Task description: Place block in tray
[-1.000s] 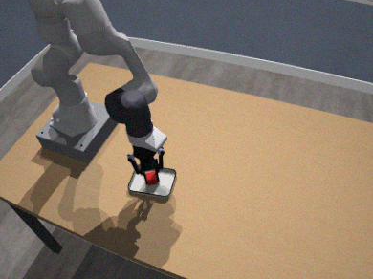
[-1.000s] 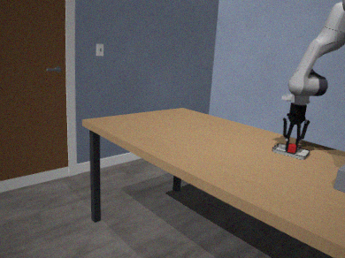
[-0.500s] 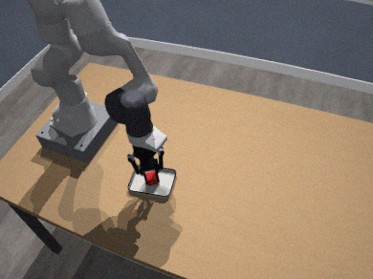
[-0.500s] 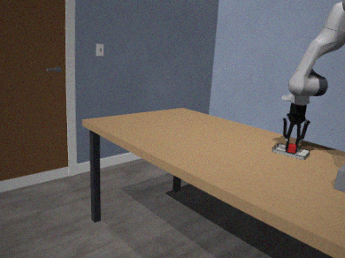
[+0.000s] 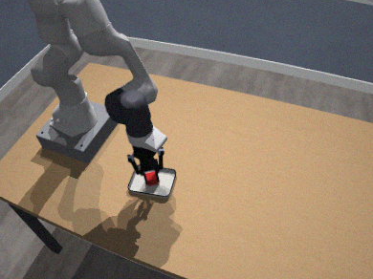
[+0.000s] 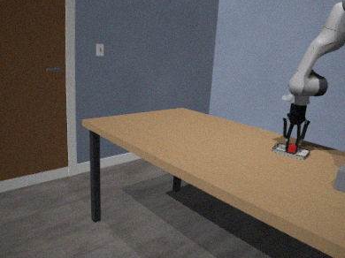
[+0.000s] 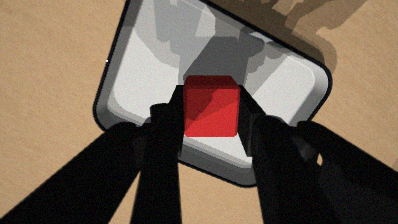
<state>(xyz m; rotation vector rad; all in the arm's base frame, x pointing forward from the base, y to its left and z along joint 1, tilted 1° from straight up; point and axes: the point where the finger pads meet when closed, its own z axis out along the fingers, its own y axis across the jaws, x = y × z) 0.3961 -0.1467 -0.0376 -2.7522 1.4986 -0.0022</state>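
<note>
The block lies 20 mm below my hand. The rest, counted from my hand: tray: 30 mm below.
</note>
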